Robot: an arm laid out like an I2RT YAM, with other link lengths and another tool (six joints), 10 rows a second.
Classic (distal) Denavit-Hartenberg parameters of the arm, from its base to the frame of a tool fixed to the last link. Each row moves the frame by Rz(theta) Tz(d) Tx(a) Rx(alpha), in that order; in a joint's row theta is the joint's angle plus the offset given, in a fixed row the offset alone. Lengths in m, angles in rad.
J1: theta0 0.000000; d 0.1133; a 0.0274; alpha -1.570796
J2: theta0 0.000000; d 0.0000; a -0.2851; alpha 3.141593
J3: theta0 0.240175; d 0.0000; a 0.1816; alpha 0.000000
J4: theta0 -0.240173; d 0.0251; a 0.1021; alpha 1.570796
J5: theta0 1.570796; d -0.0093; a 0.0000; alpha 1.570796
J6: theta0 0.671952; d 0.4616; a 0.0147; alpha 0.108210
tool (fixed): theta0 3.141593; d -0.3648; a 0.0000; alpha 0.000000
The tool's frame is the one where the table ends.
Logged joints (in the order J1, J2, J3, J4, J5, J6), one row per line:
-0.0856, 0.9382, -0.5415, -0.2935, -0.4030, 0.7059
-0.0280, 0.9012, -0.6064, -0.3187, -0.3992, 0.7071
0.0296, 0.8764, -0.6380, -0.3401, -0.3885, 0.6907
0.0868, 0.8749, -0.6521, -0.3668, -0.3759, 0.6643
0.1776, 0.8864, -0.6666, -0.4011, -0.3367, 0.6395
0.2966, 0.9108, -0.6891, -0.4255, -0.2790, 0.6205
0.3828, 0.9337, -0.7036, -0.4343, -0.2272, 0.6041
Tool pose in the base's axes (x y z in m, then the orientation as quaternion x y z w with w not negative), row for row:
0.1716, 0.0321, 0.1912, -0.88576, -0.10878, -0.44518, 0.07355
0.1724, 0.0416, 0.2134, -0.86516, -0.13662, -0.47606, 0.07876
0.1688, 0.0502, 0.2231, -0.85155, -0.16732, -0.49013, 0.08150
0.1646, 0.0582, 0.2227, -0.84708, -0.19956, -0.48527, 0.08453
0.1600, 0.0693, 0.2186, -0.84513, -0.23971, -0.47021, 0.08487
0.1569, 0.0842, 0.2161, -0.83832, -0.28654, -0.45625, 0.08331
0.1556, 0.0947, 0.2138, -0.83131, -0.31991, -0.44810, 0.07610
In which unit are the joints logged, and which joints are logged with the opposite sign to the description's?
The joints are logged in radians. Opposite sign: J3.
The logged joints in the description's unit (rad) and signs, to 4 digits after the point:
-0.0856, 0.9382, 0.5415, -0.2935, -0.4030, 0.7059
-0.0280, 0.9012, 0.6064, -0.3187, -0.3992, 0.7071
0.0296, 0.8764, 0.6380, -0.3401, -0.3885, 0.6907
0.0868, 0.8749, 0.6521, -0.3668, -0.3759, 0.6643
0.1776, 0.8864, 0.6666, -0.4011, -0.3367, 0.6395
0.2966, 0.9108, 0.6891, -0.4255, -0.2790, 0.6205
0.3828, 0.9337, 0.7036, -0.4343, -0.2272, 0.6041

